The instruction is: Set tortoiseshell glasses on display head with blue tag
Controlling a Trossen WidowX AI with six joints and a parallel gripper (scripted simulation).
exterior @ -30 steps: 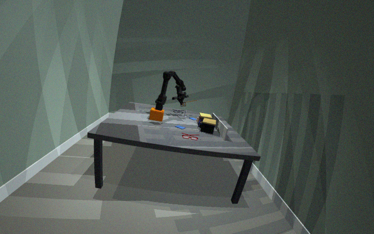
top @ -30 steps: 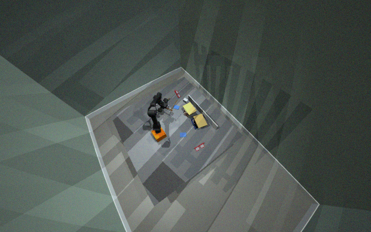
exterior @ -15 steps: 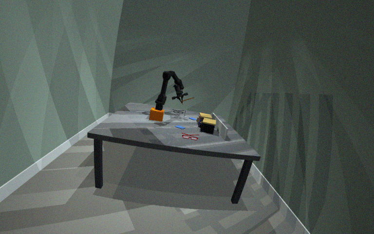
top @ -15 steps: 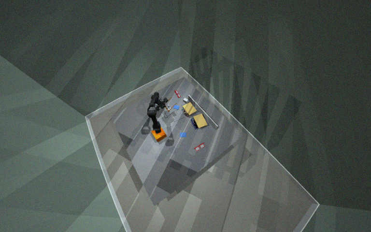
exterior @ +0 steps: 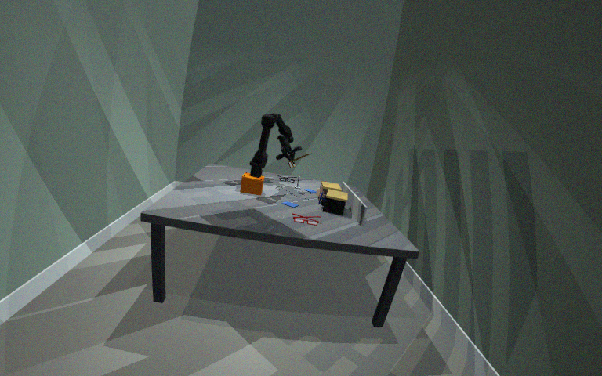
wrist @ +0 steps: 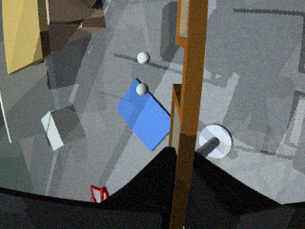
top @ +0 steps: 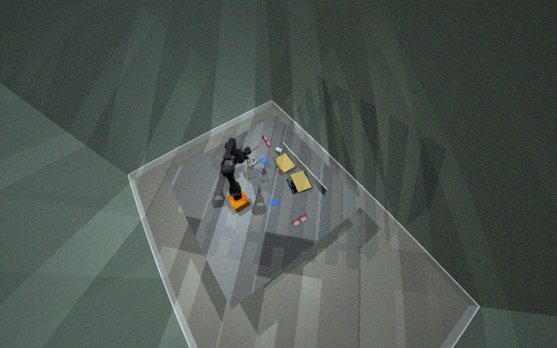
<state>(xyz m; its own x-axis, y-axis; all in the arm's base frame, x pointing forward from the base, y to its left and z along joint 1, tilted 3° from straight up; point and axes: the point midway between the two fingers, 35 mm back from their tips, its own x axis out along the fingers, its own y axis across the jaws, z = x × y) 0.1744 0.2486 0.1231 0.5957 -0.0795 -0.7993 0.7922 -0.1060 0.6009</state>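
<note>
Right now my gripper tip is 26 cm short of the display head, 13 cm to the left of it and 12 cm above it. Round my gripper tip: white upright panel 43 cm ahead, 21 cm to the right, 12 cm below; thin grey post 5 cm ahead, 6 cm to the left, 15 cm below.
</note>
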